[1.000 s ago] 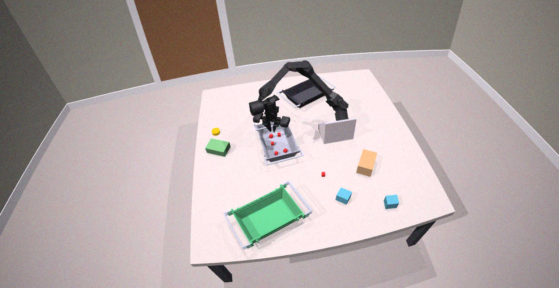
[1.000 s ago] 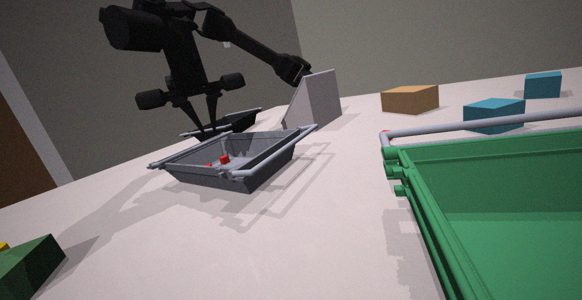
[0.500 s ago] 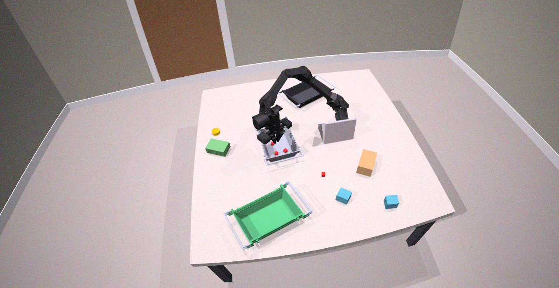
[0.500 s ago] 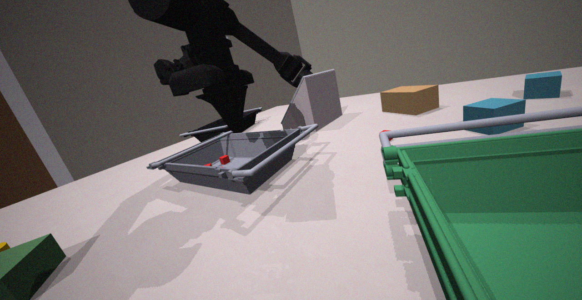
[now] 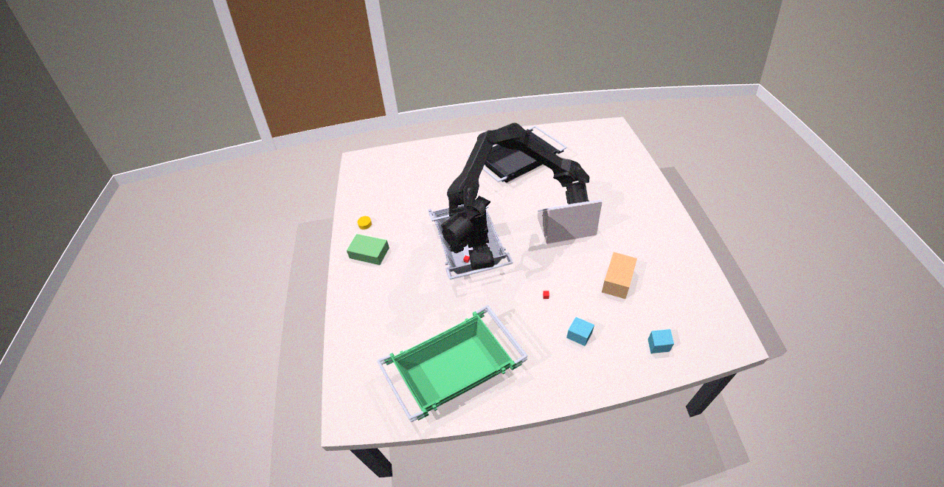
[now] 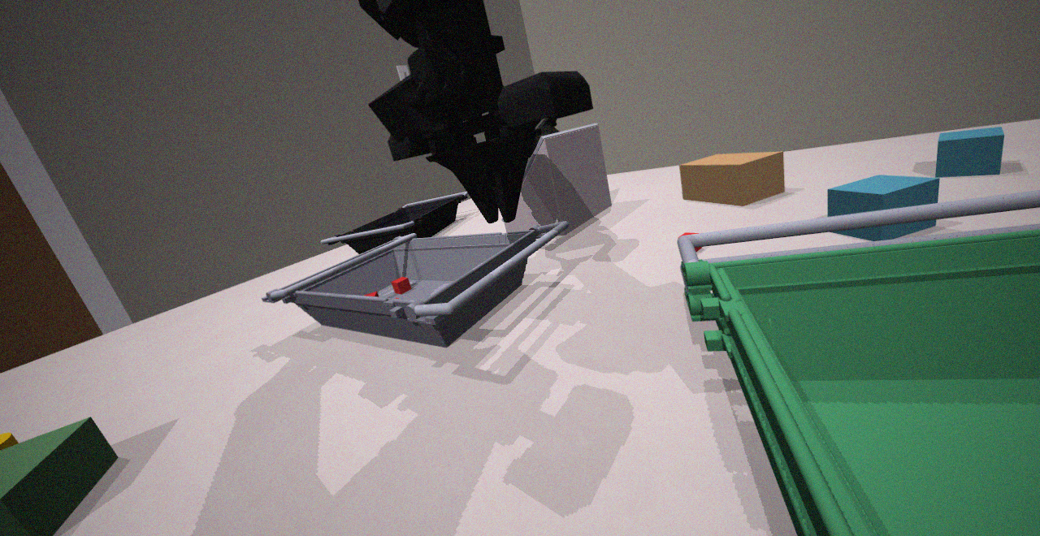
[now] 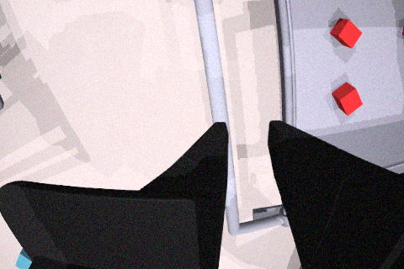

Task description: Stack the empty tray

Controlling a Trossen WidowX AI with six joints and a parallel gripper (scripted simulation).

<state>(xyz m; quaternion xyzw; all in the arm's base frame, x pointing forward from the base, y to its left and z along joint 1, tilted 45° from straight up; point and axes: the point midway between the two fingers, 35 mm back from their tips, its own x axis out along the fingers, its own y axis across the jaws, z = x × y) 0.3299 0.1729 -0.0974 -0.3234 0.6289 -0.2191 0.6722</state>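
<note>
My gripper tip is 570 mm to the left of the black tray, 180 mm past it and 50 mm above it. From my gripper tip the other things lie so: orange block (430 mm behind, 70 mm below, 50 mm to the left); red block (190 mm behind, 90 mm below, 80 mm to the left); green block (370 mm ahead, 150 mm to the right, 80 mm below).
</note>
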